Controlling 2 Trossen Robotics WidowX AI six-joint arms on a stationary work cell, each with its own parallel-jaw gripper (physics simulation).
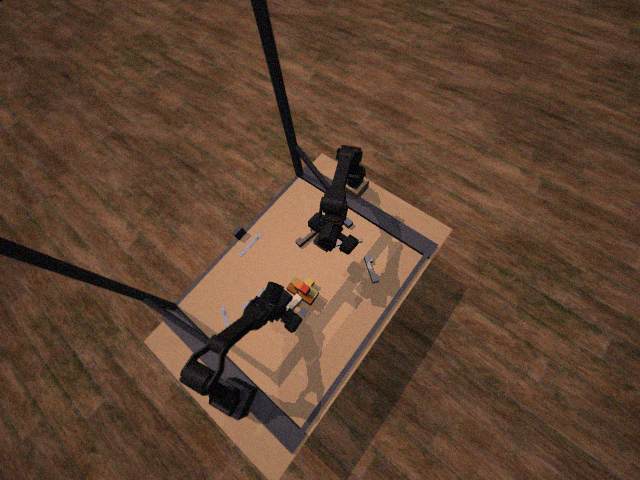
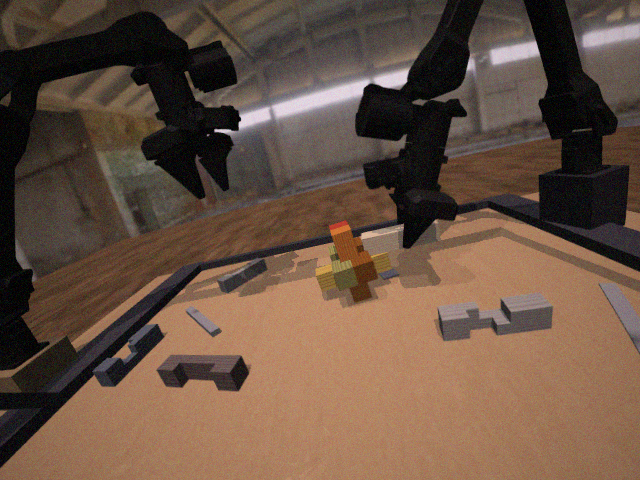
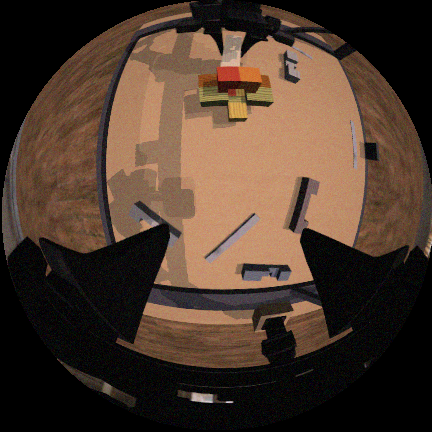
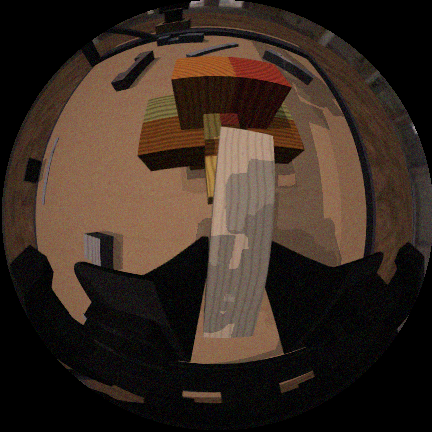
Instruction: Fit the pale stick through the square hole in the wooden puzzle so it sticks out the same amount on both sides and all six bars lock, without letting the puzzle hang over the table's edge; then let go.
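Places are measured from the left arm's base along level axes (x right, y back, z down), in metres.
Pixels of known places: left gripper, between the fingertips: [image 2: 215, 194] [image 3: 238, 233]; right gripper, between the fingertips: [image 1: 289, 309] [image 2: 403, 243] [image 3: 230, 55] [image 4: 231, 242]; left arm's base, origin of its link: [image 1: 354, 181] [image 2: 21, 356] [image 3: 273, 322]; right arm's base, origin of its link: [image 1: 232, 398] [image 2: 582, 170].
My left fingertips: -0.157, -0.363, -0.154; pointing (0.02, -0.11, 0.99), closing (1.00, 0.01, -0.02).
Note:
Ahead of a thing's pixels: the offset from my left fingertips to its top centre, as dx, dy, dz. Level surfaces: height alone.
The wooden puzzle {-0.005, -0.188, +0.097} [image 1: 305, 289] [image 2: 349, 266] [image 3: 235, 86] [image 4: 225, 100] is a cross of orange, red, green and yellow bars near the middle of the table {dz +0.220} [image 1: 243, 278] [image 2: 361, 403]. My right gripper [image 1: 290, 308] [image 2: 415, 232] [image 4: 231, 242] is shut on the pale stick {+0.004, -0.276, +0.120} [image 2: 382, 240] [image 3: 231, 54] [image 4: 243, 193] and holds it level, just above the table. The stick's far end meets the puzzle's middle under the top bar. I cannot tell how deep it sits. My left gripper [image 1: 330, 242] [image 2: 207, 180] [image 3: 238, 233] is open and empty, high above the table's far side.
Grey spare pieces lie scattered: a notched block {+0.160, -0.346, +0.190} [image 2: 493, 314], a dark notched block {+0.172, +0.024, +0.190} [image 2: 204, 369], a thin strip {+0.015, +0.108, +0.210} [image 2: 203, 320] and another block {-0.150, +0.073, +0.190} [image 2: 242, 274]. A dark frame rail [image 2: 170, 289] runs round the table. A long strip {+0.195, -0.487, +0.218} [image 2: 620, 310] lies at the right edge.

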